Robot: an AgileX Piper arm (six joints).
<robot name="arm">
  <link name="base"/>
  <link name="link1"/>
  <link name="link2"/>
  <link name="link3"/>
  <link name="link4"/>
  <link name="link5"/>
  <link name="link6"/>
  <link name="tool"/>
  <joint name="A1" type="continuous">
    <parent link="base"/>
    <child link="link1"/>
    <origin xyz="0 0 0.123" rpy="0 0 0"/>
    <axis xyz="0 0 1"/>
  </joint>
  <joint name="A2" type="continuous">
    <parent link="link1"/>
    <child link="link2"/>
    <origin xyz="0 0 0" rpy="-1.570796 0 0"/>
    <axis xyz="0 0 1"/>
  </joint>
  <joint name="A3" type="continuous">
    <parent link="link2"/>
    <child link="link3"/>
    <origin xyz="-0.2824 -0.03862 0" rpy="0 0 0"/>
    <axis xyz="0 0 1"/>
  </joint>
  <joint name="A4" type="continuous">
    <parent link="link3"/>
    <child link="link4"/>
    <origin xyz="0.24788 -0.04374 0" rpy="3.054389 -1.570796 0"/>
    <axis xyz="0 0 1"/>
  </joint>
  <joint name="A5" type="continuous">
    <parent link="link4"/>
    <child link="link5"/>
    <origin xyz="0 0 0" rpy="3.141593 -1.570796 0"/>
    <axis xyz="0 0 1"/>
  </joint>
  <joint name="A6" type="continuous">
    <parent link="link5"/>
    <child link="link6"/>
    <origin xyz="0.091 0 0" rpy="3.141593 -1.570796 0"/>
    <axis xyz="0 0 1"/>
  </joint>
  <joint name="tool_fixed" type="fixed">
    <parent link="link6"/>
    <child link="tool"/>
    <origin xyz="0 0 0" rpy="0 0 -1.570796"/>
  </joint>
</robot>
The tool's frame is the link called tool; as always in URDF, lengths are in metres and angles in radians. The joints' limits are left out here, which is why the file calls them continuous.
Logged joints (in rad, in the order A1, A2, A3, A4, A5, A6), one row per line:
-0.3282, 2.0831, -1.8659, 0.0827, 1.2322, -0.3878
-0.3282, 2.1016, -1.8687, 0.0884, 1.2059, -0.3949
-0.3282, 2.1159, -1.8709, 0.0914, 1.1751, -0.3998
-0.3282, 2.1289, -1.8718, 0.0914, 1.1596, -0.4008
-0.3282, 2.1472, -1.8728, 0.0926, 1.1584, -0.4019
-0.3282, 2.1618, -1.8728, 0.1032, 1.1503, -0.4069
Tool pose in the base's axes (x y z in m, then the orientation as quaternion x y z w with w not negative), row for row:
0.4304, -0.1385, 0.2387, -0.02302, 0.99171, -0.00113, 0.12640
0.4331, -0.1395, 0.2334, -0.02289, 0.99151, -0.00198, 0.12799
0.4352, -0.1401, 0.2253, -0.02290, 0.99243, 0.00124, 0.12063
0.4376, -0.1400, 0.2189, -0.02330, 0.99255, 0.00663, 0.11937
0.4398, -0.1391, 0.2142, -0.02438, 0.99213, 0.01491, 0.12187
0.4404, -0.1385, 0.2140, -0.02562, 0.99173, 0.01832, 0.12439
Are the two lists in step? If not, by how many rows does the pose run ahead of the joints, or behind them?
The pose runs 2 rows ahead of the joints: the pose in row i belongs to the joints in row i + 2.
